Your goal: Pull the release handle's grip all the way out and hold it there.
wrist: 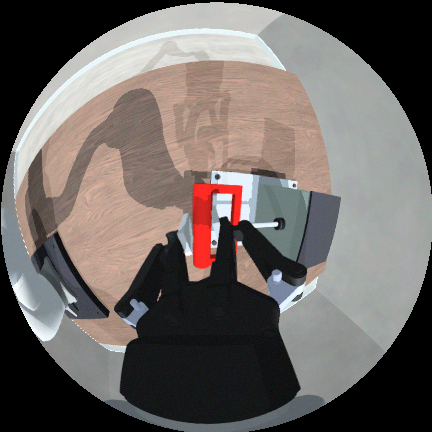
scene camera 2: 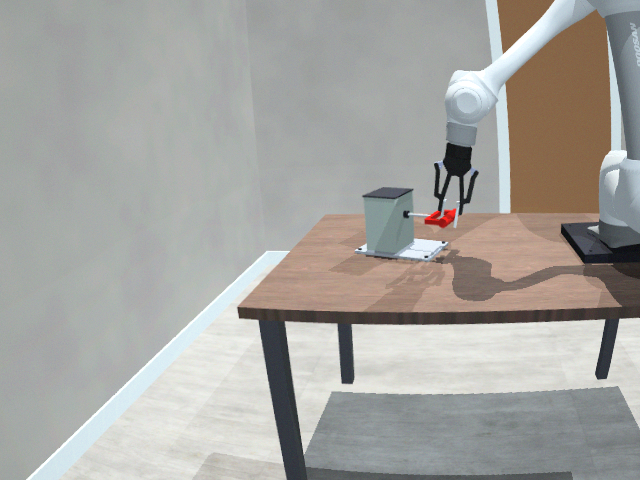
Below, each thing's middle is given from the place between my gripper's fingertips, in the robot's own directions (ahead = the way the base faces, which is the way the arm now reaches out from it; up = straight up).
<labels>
I see my gripper 13 cm short of the base plate (scene camera 2: 420,250), 8 cm to the left of it and 8 cm above it.
</labels>
